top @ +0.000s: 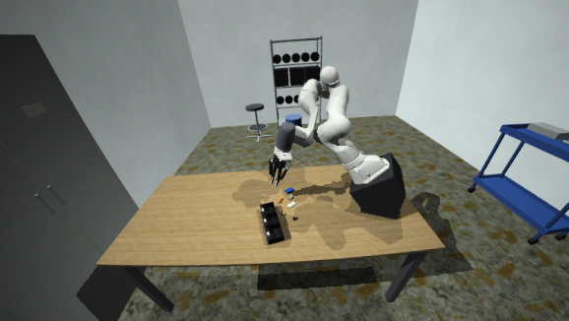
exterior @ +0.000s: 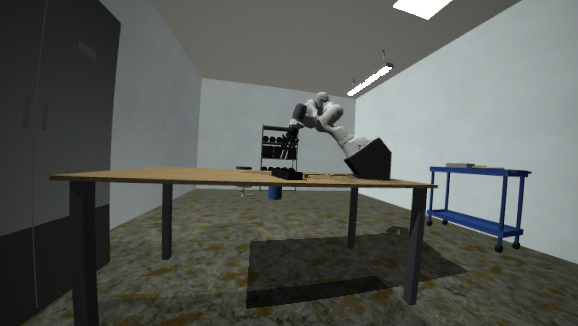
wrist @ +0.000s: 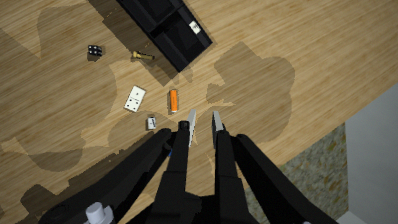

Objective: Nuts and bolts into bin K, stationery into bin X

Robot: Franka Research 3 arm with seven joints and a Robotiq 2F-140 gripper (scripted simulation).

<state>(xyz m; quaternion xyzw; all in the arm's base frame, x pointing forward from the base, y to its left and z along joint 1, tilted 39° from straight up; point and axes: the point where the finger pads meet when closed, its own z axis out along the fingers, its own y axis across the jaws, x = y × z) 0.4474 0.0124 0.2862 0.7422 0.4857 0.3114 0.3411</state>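
My gripper is now 130 mm above the grey piece, 90 mm past it and 10 mm to the right of it. The rest, counted from my hand: orange cylinder (130 mm below, 30 mm to the left, 20 mm behind); then flat blue block (130 mm below, 80 mm behind, 60 mm to the right); then white domino (130 mm below, 100 mm behind, 70 mm to the left).
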